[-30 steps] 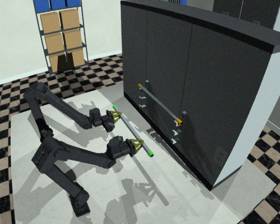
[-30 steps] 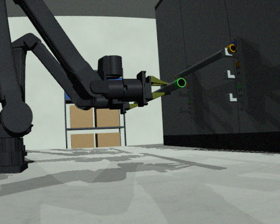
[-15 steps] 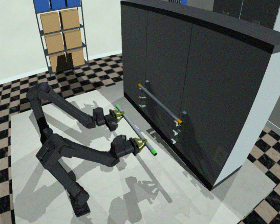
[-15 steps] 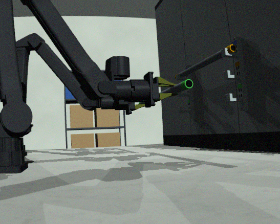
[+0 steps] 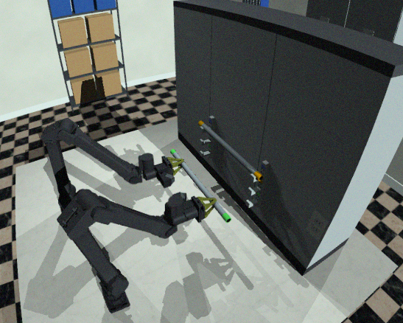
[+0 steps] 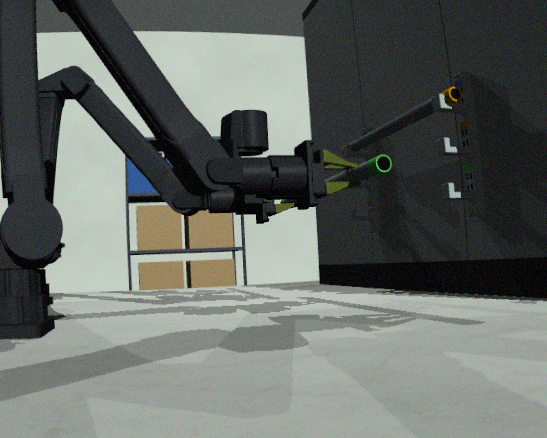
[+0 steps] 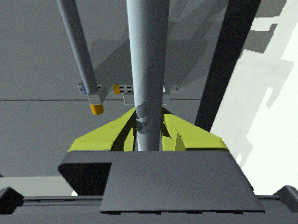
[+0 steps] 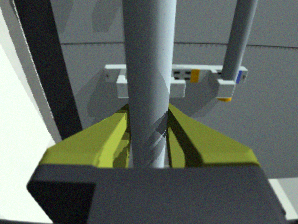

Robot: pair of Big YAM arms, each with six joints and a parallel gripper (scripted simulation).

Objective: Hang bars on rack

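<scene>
Right now the green-ended bar is 2 cm ahead of my right hand and 15 cm to the left of it. Round my right hand: grey cabinet wall: 38 cm ahead, 14 cm to the left, 24 cm above; then orange-ended bar: 18 cm ahead, 14 cm to the left, 13 cm above; then wall outlet: 15 cm ahead, 39 cm to the right, 9 cm above.
</scene>
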